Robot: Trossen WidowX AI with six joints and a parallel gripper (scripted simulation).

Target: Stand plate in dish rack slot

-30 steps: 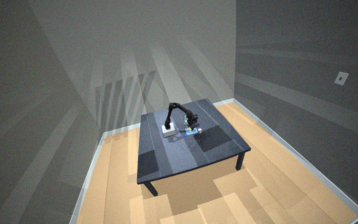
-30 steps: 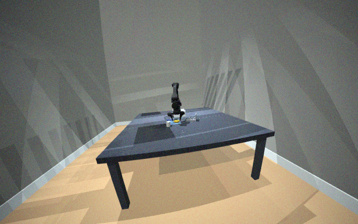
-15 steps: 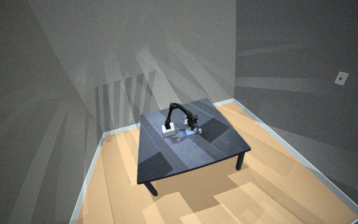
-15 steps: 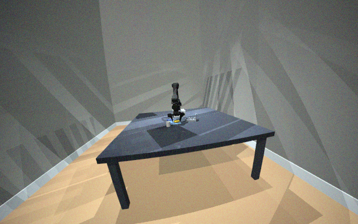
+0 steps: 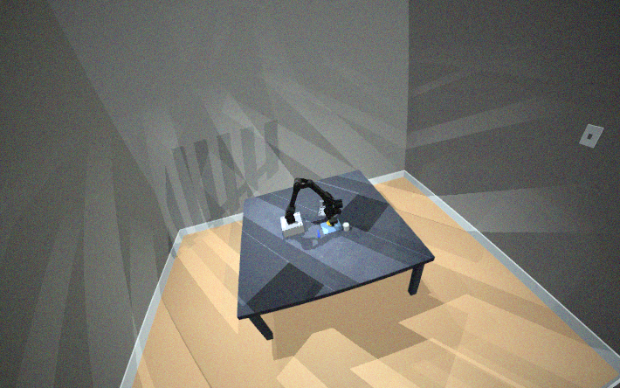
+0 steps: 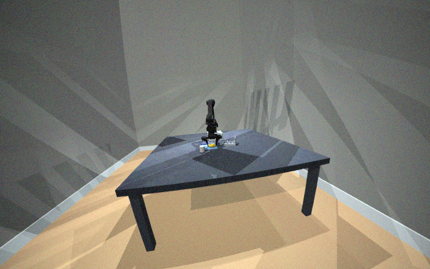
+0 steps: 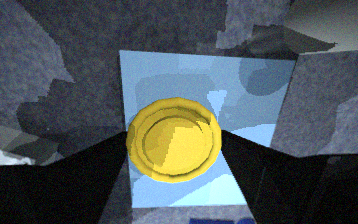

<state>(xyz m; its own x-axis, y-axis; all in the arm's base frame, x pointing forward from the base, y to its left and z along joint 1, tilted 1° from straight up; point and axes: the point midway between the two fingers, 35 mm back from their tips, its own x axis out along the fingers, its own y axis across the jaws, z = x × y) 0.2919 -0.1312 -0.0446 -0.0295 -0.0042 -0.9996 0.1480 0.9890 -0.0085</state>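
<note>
Now: the mat 20 mm behind my gripper tip, 20 mm to the right of it and 10 mm below it. The rest, counted from my gripper tip: blue spoon (140 mm behind, 50 mm to the right, 10 mm below); then yellow plate (10 mm above); then white cup (70 mm ahead, 110 mm to the right, 10 mm above).
</note>
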